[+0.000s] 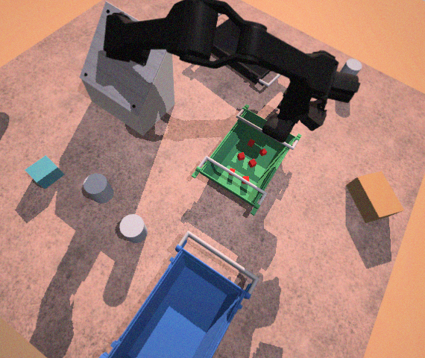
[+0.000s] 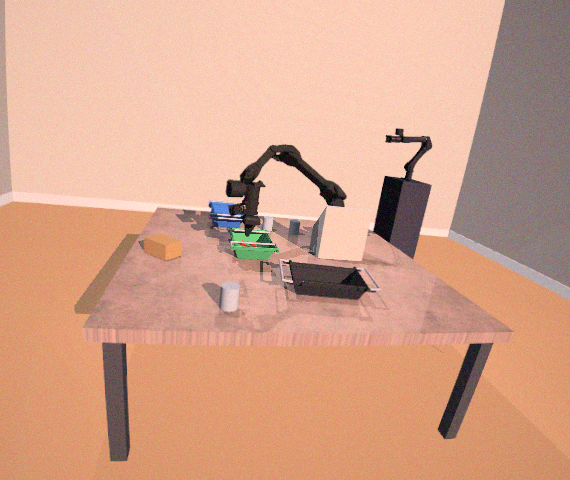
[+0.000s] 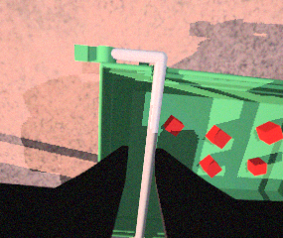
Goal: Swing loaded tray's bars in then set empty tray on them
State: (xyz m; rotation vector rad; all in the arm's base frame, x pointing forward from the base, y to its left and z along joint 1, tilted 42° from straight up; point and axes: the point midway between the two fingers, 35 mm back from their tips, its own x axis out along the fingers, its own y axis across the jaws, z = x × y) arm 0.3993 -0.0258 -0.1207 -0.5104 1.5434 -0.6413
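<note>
My gripper tip is 29 cm to the right of the dark tray, 24 cm past it and 5 cm above it. Round my gripper tip: teal block: 48 cm behind, 41 cm to the right, 7 cm below; orange box: 32 cm ahead, 6 cm below, 1 cm to the right.
</note>
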